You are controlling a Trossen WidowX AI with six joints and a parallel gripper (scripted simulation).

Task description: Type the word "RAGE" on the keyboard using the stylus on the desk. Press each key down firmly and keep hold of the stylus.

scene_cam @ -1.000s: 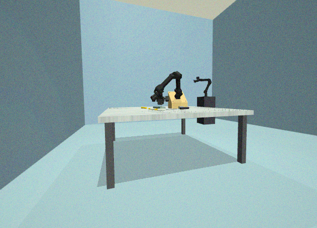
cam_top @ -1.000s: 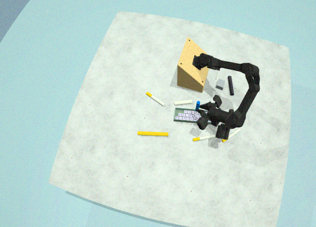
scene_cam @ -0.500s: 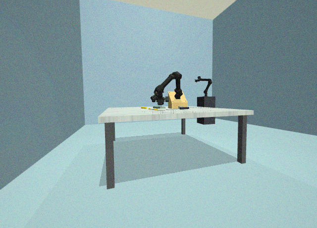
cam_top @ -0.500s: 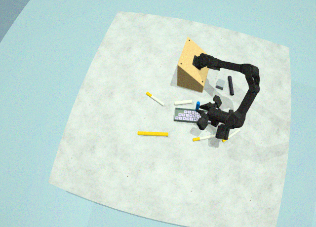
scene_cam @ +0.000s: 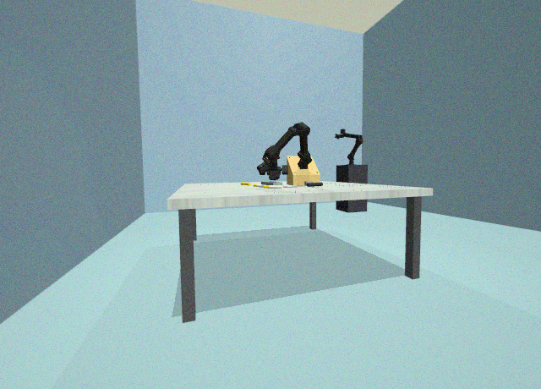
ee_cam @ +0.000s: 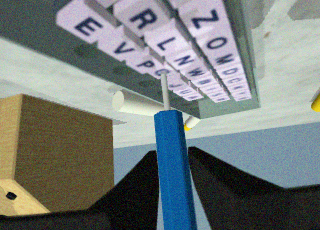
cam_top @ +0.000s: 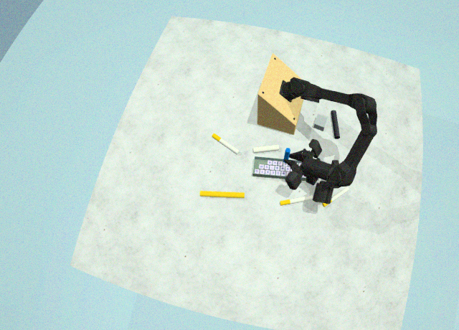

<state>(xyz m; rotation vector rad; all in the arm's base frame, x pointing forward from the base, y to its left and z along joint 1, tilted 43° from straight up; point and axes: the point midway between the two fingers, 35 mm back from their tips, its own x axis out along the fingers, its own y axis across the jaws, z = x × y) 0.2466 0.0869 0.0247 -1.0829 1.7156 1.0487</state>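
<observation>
Now: gripper tip 80 mm to the left of the white cylinder, 60 mm above it and 40 mm past it. Round my gripper tip: blue stylus (10 mm below); white stylus tip (50 mm below); yellow stick (190 mm to the right, 170 mm ahead, 60 mm below).
</observation>
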